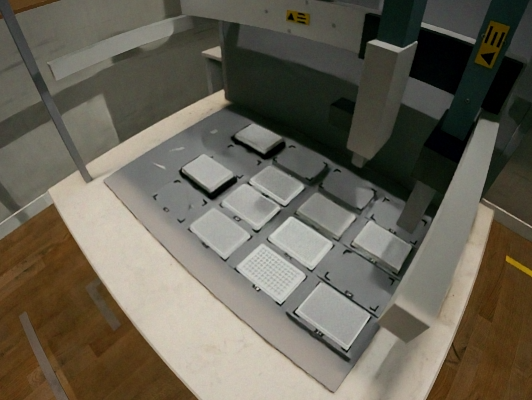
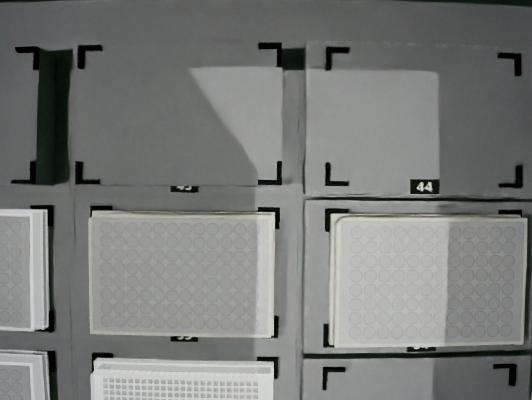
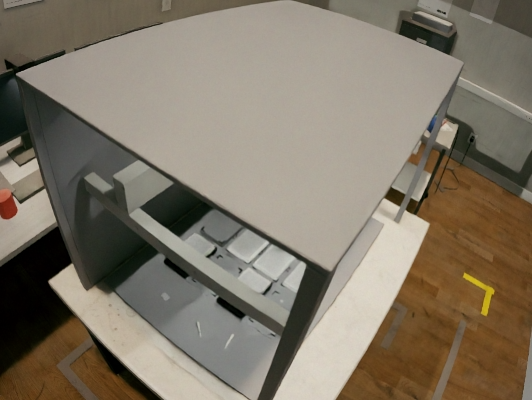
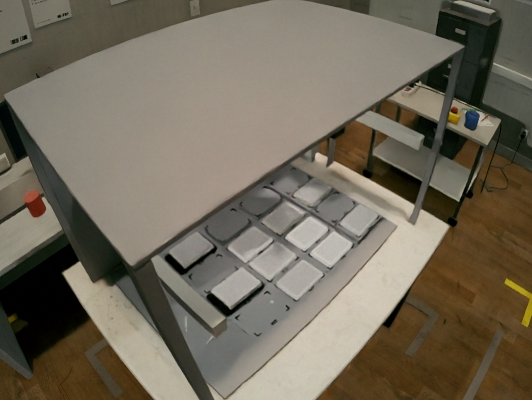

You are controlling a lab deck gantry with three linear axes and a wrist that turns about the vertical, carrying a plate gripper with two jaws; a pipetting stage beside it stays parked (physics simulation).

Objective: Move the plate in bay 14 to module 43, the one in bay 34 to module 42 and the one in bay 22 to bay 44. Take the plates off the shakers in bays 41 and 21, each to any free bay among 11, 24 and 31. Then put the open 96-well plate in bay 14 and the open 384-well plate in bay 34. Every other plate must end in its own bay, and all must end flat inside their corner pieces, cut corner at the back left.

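Pixels of known places: gripper, fingertip midpoint: (image 1: 413, 211) (image 4: 317, 158); robot's base at its link origin: (image 1: 154, 197) (image 3: 274, 335) (image 4: 257, 335).
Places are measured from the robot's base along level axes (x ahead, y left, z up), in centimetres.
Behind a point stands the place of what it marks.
My gripper (image 1: 420, 220) {x 58.0, y 26.5, z 15.7 cm} is at the back right near bay 44, above the deck, with no plate held. One jaw shows; the other is hidden behind the light side rail. Bay 14 plate (image 1: 332, 315) {x 55.6, y 3.7, z 2.9 cm}, bay 34 plate (image 1: 382, 245) {x 55.5, y 25.1, z 2.9 cm} (image 2: 430, 280) {x 55.4, y 25.8, z 2.9 cm} and bay 22 plate (image 1: 251, 205) {x 23.5, y 15.0, z 1.6 cm} sit in their bays. Plates (image 1: 207, 174) {x 8.1, y 13.9, z 3.7 cm} (image 1: 259, 138) {x 7.7, y 35.4, z 3.7 cm} stand on the dark shakers in bays 21 and 41. The open 96-well plate (image 1: 271, 272) {x 39.5, y 4.1, z 1.2 cm} is in bay 13. The open 384-well plate (image 2: 181, 387) {x 39.3, y 18.0, z 1.4 cm} is in bay 23. Modules 42 (image 1: 300, 165) {x 23.8, y 35.2, z 1.9 cm} and 43 (image 1: 347, 189) {x 39.2, y 36.1, z 1.9 cm} (image 2: 150, 125) {x 37.4, y 35.6, z 1.9 cm} carry no plate.
Other plates sit in bays 12 (image 1: 220, 232) {x 23.7, y 4.1, z 1.4 cm}, 32 (image 1: 276, 185) {x 23.5, y 24.7, z 1.4 cm} and 33 (image 1: 326, 215) {x 39.6, y 25.0, z 1.4 cm} (image 2: 182, 275) {x 39.4, y 25.7, z 1.4 cm}. Bays 11, 24, 31 and 44 hold no plate. A small pale object (image 1: 191, 206) {x 11.1, y 5.0, z 0.4 cm} lies in bay 11. The parked pipetting stage (image 1: 380, 95) hangs left of the gripper.
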